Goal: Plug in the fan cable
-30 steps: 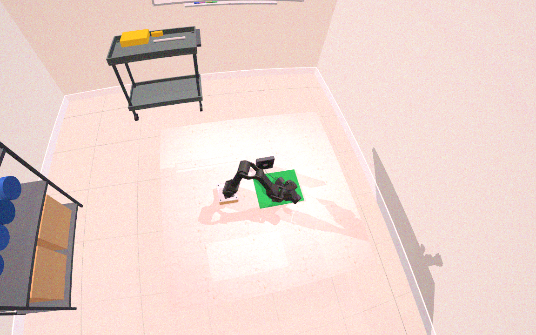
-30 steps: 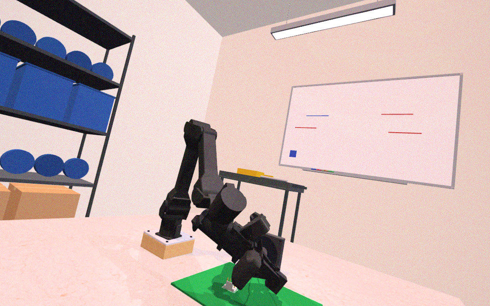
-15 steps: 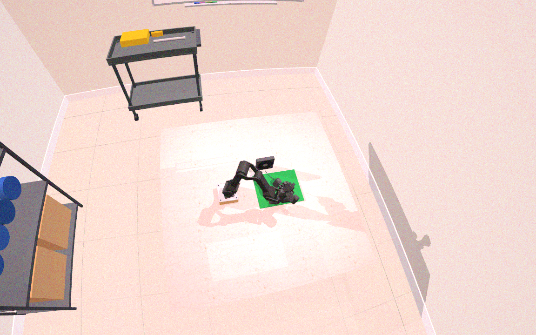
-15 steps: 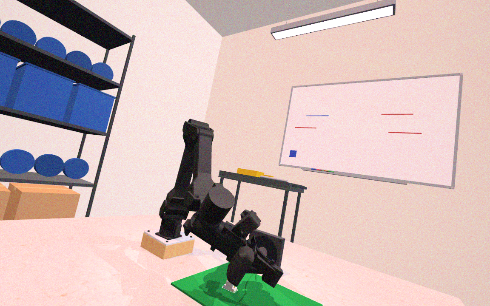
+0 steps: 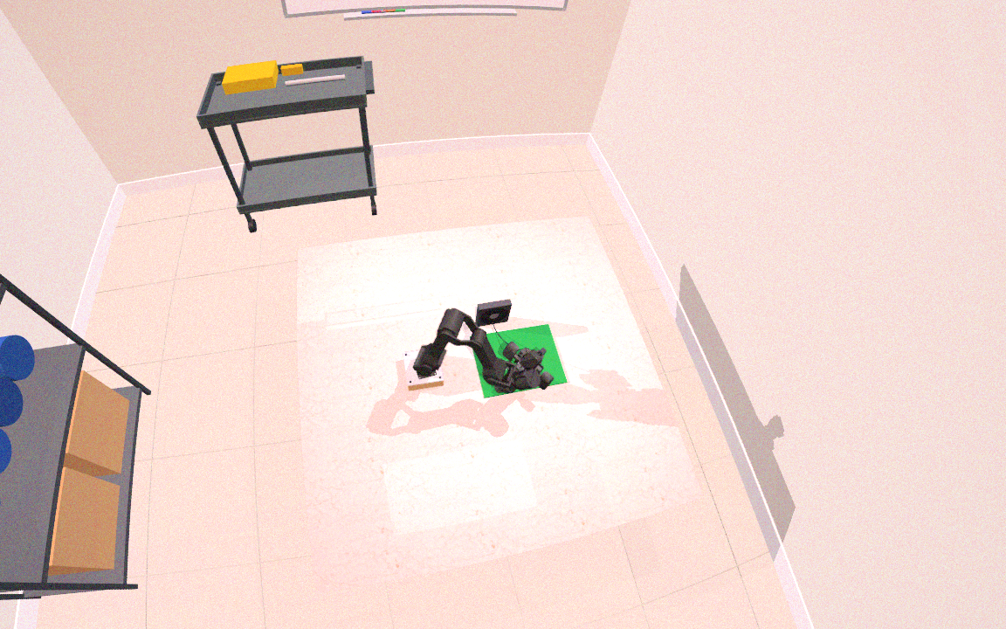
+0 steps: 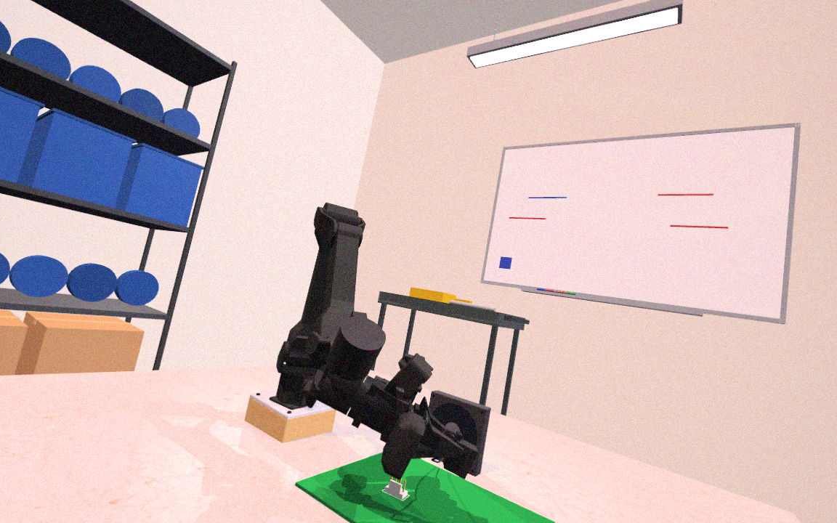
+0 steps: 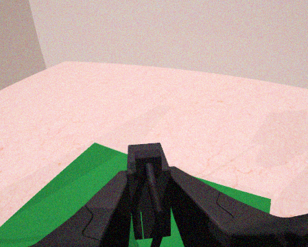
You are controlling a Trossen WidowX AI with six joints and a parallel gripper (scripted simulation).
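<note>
My gripper tip is now 120 mm above the green board, 50 mm to the right of it and 50 mm past it. The rest, counted from my gripper tip: fan: 220 mm to the left, 90 mm behind, 50 mm below; dark plug: 10 mm below.
</note>
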